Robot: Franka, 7 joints.
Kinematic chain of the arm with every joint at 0, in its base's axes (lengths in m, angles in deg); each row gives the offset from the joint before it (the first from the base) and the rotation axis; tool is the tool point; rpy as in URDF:
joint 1: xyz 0 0 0.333 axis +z
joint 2: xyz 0 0 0 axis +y
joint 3: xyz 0 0 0.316 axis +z
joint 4: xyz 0.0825 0 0 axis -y
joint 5: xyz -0.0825 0 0.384 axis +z
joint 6: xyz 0 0 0 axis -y
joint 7: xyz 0.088 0 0 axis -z
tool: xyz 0 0 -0.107 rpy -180 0 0
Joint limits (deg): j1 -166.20..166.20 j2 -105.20..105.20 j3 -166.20..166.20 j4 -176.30..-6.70 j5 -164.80..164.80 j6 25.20..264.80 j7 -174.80..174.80
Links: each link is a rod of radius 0.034 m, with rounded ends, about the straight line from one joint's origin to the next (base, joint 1, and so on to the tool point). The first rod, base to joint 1, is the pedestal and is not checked.
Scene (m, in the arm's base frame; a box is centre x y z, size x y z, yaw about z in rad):
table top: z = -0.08
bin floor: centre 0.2 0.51 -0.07 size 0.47 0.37 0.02 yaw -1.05
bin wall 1: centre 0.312 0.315 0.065 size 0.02 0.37 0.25 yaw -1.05
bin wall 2: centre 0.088 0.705 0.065 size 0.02 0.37 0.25 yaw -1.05
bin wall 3: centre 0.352 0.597 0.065 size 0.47 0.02 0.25 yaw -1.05
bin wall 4: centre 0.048 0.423 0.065 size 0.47 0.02 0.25 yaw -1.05
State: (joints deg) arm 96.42 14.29 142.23 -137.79 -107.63 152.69 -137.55
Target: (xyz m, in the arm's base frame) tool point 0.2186 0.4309 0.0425
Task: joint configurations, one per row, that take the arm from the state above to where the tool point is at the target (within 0.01 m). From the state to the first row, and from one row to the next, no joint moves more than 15 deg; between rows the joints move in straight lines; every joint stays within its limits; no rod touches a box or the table.
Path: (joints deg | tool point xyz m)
1: 86.86 11.90 127.33 -138.21 -107.23 148.74 -137.55 | -0.3921 -0.2870 0.3760
2: 77.30 9.51 112.42 -138.63 -106.83 144.80 -137.55 | -0.4789 -0.0931 0.3422
3: 67.74 7.12 97.52 -139.05 -106.43 140.85 -137.55 | -0.4722 0.1209 0.3165
4: 58.18 4.73 82.61 -139.48 -106.03 136.91 -137.55 | -0.3728 0.3120 0.3014
5: 48.62 2.34 67.71 -139.90 -105.63 132.96 -137.55 | -0.2002 0.4417 0.2984
6: 39.06 -0.05 52.81 -140.32 -105.23 129.02 -137.55 | 0.0110 0.4841 0.3066
7: 29.50 -2.44 37.90 -140.74 -104.82 125.07 -137.55 | 0.2186 0.4309 0.3236
8: 28.43 10.05 37.18 -137.03 -105.40 125.95 -137.55 | 0.2326 0.4409 0.2590
9: 27.35 22.54 36.46 -133.32 -105.98 126.82 -137.55 | 0.2384 0.4443 0.1895
10: 26.27 35.03 35.73 -129.61 -106.55 127.70 -137.55 | 0.2343 0.4409 0.1166
11: 25.19 47.53 35.01 -125.90 -107.13 128.58 -137.55 | 0.2186 0.4309 0.0425

